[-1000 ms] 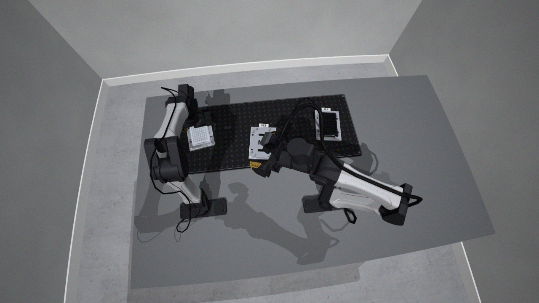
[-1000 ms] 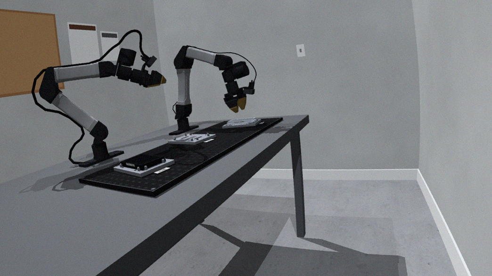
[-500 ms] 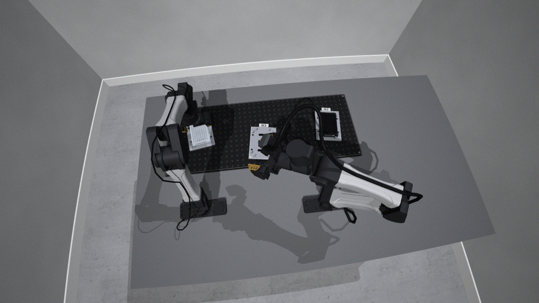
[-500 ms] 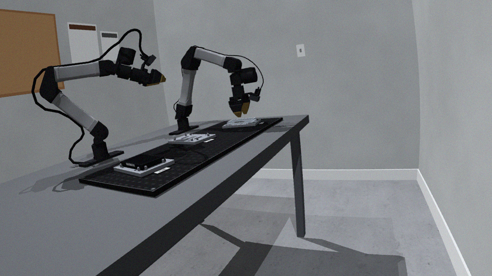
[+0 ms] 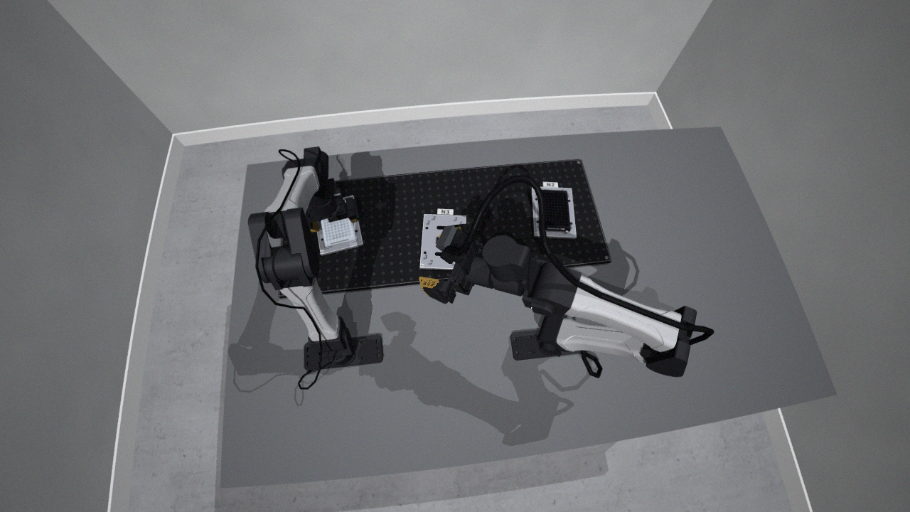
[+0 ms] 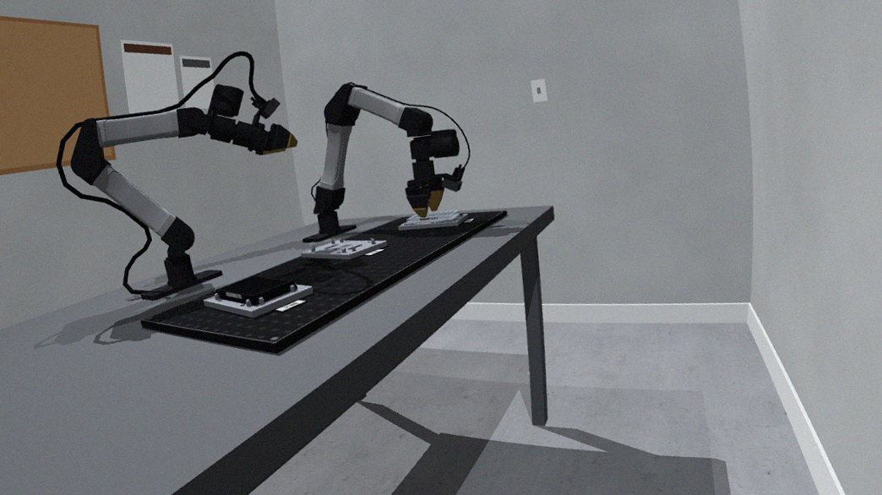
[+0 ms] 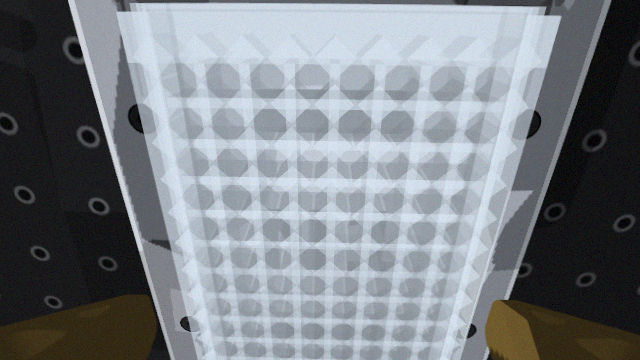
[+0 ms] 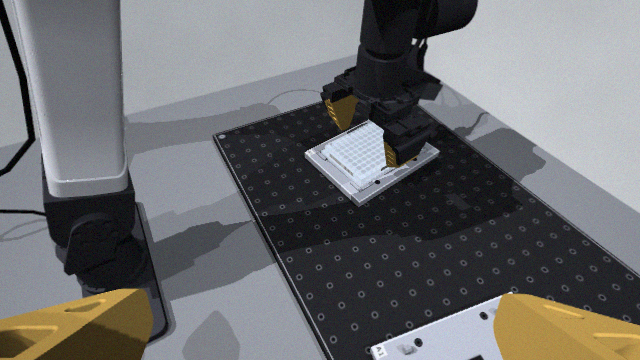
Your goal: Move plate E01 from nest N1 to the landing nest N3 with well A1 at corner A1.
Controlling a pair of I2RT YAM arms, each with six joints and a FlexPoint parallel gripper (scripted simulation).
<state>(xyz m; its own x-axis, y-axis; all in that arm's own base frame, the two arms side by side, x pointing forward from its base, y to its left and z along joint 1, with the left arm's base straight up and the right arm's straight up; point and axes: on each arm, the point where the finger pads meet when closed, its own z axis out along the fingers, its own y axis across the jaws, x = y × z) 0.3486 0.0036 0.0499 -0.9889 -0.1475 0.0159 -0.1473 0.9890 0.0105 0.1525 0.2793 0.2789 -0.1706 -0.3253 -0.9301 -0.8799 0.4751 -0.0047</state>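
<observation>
My left hand is 20 mm above the clear-white plate E01 and 10 mm short of it. Also, from my left hand: N3 A1 mark: 240 mm to the right, 130 mm behind, 30 mm below; nest N1: 30 mm below, 10 mm ahead; landing nest N3: 300 mm to the right, 60 mm behind, 30 mm below.
</observation>
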